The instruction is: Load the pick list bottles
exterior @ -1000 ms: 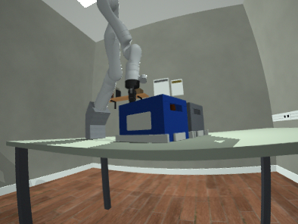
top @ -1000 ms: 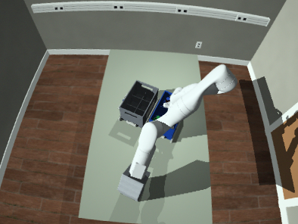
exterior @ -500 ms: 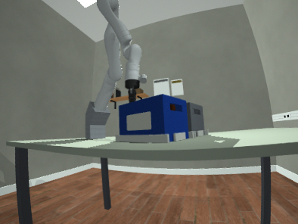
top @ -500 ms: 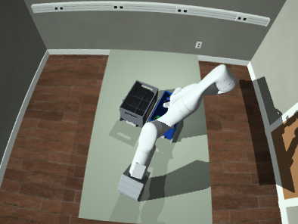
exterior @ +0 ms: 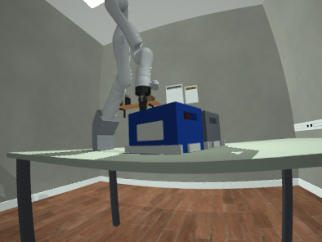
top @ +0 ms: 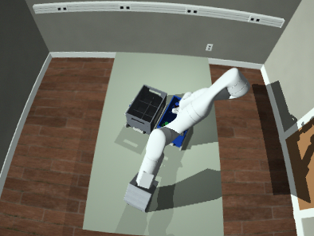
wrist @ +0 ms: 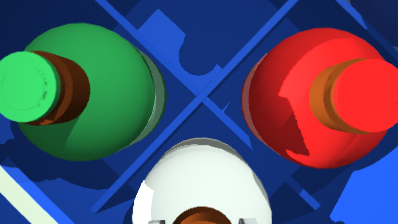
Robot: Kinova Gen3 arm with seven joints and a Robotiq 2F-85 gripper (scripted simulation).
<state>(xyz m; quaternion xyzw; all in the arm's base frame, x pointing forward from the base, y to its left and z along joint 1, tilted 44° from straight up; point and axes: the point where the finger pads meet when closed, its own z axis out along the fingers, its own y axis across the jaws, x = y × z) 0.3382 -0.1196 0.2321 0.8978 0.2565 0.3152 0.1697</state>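
Right now the white bottle is 70 mm below my hand. Round my hand: green-capped bottle: 30 mm ahead, 90 mm to the left, 70 mm below; red-capped bottle: 80 mm ahead, 30 mm to the right, 70 mm below; blue crate: 100 mm ahead, 20 mm to the left, 70 mm below.
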